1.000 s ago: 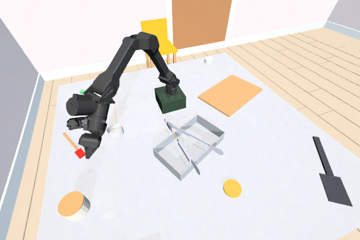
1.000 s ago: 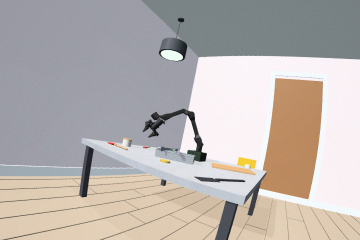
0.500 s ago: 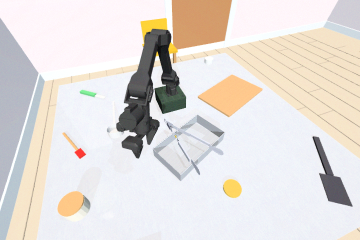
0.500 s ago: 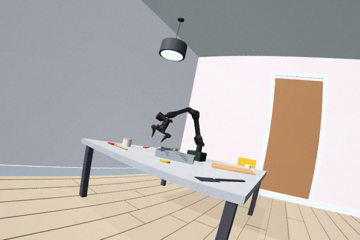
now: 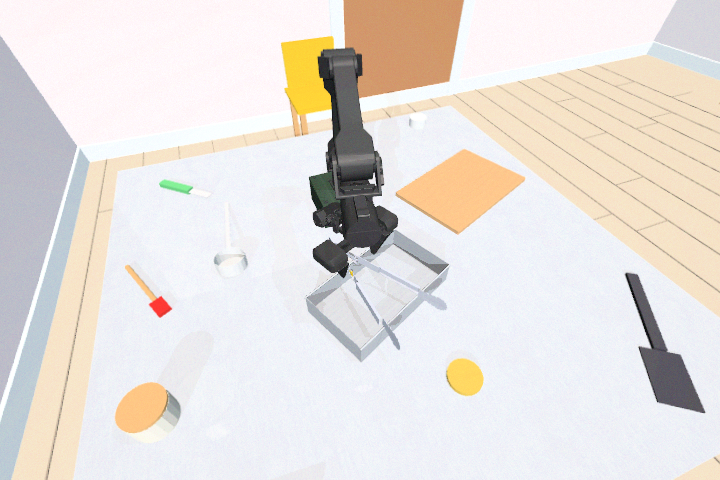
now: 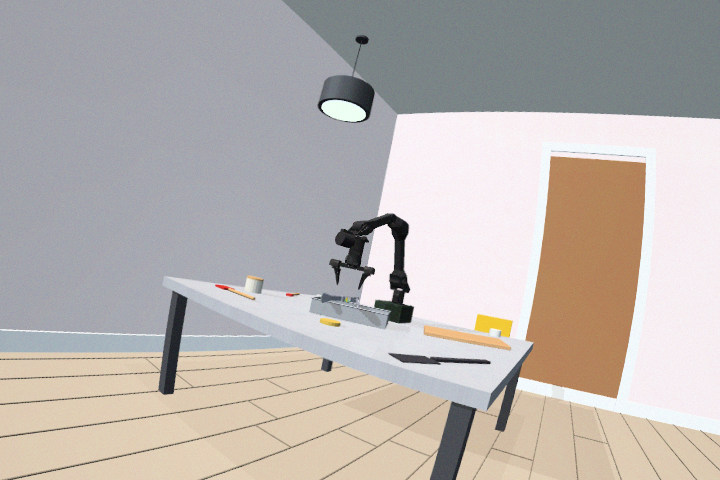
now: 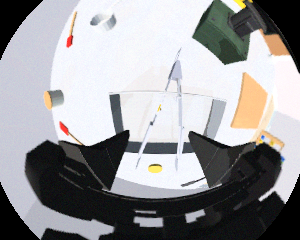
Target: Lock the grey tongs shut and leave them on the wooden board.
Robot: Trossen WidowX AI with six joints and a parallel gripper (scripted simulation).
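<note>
My gripper tip is 100 mm above the roasting tin, 50 mm to the right of it and 10 mm short of it. Round my gripper tip: wooden board 470 mm to the left, 250 mm behind, 120 mm below; red brush 450 mm to the right, 210 mm behind, 120 mm below; yellow disc 260 mm ahead, 120 mm below, 110 mm to the left.
</note>
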